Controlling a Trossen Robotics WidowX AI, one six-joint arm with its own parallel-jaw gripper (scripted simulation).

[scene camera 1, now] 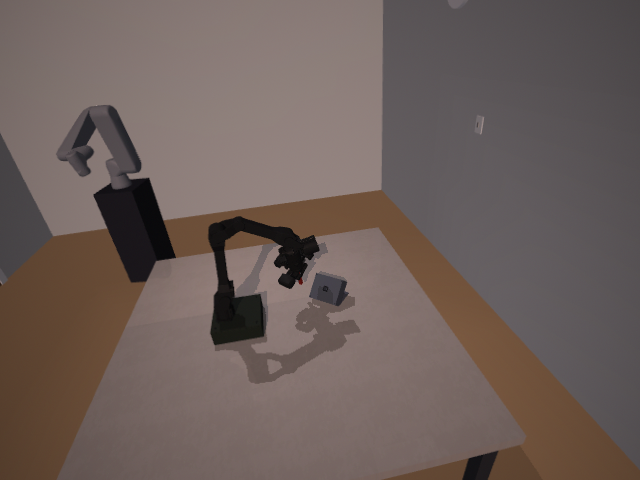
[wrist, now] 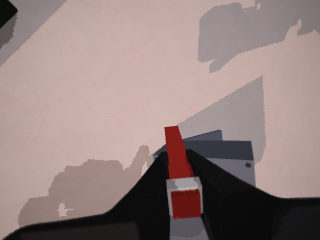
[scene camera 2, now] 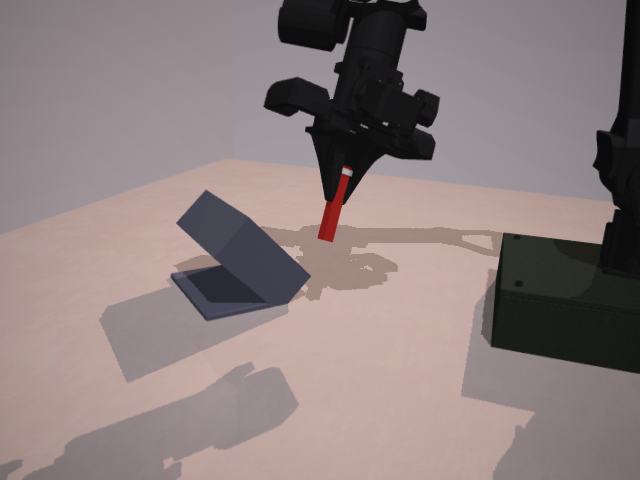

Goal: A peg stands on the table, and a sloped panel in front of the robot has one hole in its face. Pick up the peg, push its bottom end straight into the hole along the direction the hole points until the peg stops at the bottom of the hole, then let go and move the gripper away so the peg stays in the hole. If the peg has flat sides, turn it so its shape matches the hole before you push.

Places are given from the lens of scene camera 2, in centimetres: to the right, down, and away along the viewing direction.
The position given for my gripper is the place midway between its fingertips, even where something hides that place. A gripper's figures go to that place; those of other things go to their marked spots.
my gripper [scene camera 2: 334, 202]: 2, -4, 56
red square peg [scene camera 2: 332, 210]: 1, -3, 55
sloped grey panel [scene camera 2: 234, 240]: -9, 0, 55
